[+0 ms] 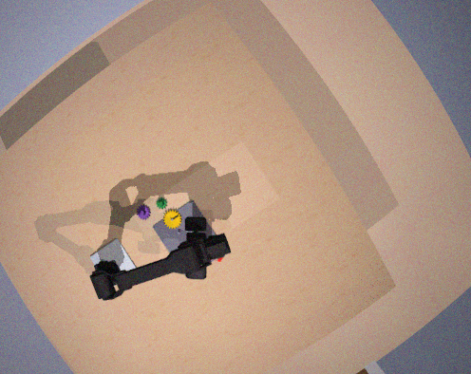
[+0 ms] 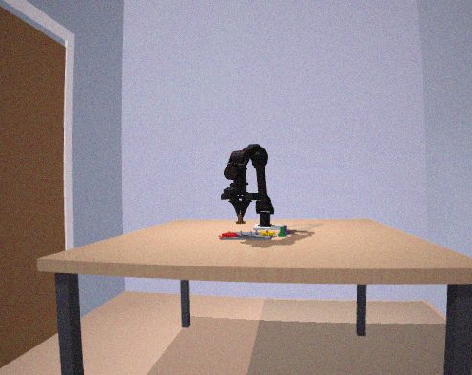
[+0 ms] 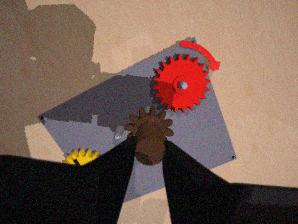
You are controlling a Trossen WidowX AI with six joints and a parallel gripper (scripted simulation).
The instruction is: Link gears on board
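Now: gripper tip 20 mm short of the red gear, 40 mm to the left of it and 70 mm above it. Also, from my gripper tip: red arrow: 50 mm ahead, 70 mm to the right, 80 mm below; brown gear: 10 mm below; yellow gear: 60 mm behind, 100 mm to the left, 70 mm below.
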